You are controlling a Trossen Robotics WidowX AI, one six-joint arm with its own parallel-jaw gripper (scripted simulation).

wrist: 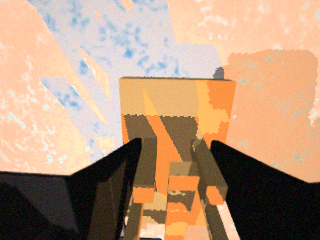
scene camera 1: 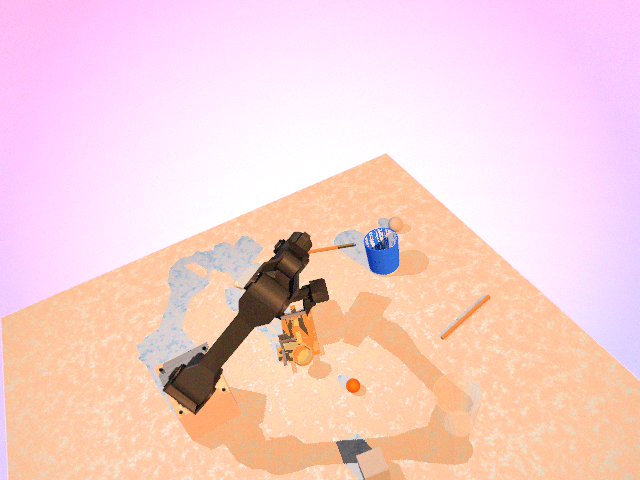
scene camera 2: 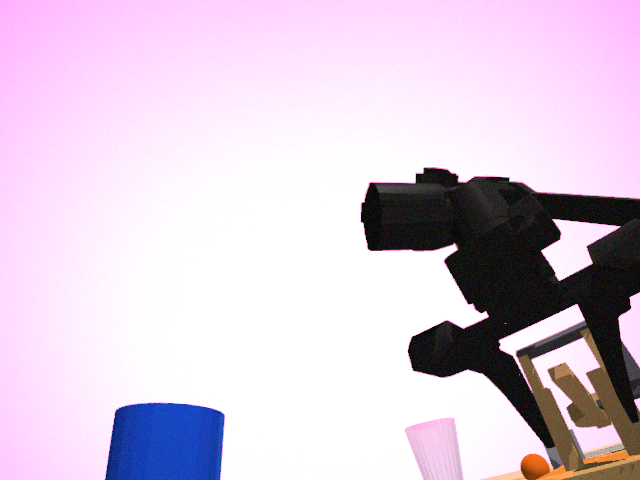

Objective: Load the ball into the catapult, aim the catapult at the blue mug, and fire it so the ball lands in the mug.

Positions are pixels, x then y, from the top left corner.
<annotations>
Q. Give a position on a wooden catapult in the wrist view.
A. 177, 182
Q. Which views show the gripper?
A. The wrist view, scene camera 1 and scene camera 2: all of them.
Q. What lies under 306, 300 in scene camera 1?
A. The gripper.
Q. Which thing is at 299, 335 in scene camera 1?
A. A wooden catapult.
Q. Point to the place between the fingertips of the gripper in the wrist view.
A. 175, 145
</annotations>
